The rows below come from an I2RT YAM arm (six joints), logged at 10 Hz.
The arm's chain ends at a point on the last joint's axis. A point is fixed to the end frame.
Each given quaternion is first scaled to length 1.
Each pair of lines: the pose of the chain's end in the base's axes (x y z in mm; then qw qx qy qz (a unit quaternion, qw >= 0)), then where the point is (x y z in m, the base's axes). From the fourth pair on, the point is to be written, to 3 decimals.
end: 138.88 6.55 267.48 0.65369 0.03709 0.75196 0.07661
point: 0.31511 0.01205 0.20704
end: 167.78 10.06 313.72 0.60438 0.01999 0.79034 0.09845
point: 0.33476 0.02727 0.23271
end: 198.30 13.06 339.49 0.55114 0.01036 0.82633 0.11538
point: 0.35285 0.03886 0.23855
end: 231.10 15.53 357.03 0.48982 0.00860 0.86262 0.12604
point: 0.369 0.047 0.236
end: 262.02 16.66 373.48 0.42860 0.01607 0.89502 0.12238
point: 0.382 0.047 0.234
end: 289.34 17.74 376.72 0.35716 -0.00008 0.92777 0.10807
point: 0.385 0.045 0.219
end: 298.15 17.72 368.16 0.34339 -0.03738 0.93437 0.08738
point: 0.389 0.040 0.207
